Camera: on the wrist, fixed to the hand. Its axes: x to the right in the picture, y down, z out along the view.
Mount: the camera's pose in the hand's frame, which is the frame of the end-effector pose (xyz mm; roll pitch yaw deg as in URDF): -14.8 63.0 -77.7 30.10 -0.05 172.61
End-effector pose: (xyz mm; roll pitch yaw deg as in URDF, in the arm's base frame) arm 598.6 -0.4 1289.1 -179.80 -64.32 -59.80
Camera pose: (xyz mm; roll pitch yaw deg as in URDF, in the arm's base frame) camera 505.6 33.7 1309.3 -135.08 63.42 136.91
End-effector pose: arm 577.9 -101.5 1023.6 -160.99 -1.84 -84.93
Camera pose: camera 491.9 -92.6 1076.0 -168.54 4.27 102.06
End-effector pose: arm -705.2 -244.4 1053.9 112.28 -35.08 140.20
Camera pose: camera -687.9 -321.3 1117.2 -80.49 28.22 -36.57
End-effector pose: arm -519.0 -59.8 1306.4 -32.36 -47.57 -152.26
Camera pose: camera -569.7 -99.6 1228.4 54.86 51.07 17.74
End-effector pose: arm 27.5 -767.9 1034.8 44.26 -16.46 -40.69
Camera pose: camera 84.0 -685.5 1019.4 -15.45 11.20 133.96
